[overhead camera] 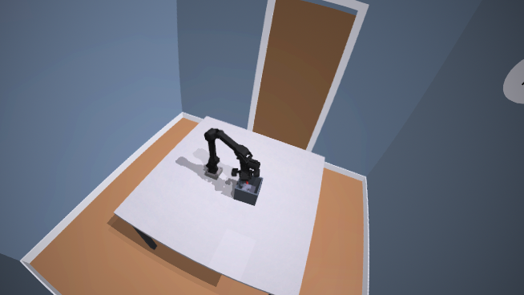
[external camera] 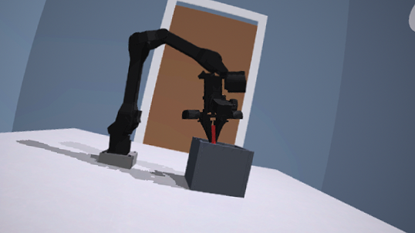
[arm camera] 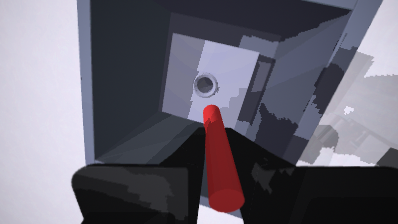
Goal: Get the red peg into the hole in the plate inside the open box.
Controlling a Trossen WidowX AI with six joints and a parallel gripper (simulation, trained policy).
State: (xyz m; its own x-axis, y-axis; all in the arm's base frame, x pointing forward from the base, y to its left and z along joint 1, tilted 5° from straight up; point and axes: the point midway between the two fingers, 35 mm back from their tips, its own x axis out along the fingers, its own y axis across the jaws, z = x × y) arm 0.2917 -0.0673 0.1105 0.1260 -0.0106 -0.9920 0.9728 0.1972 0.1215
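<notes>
Right now my gripper tip is 10 mm below the red peg. Round my gripper tip: light plate (20 mm ahead, 10 mm to the right, 90 mm below).
</notes>
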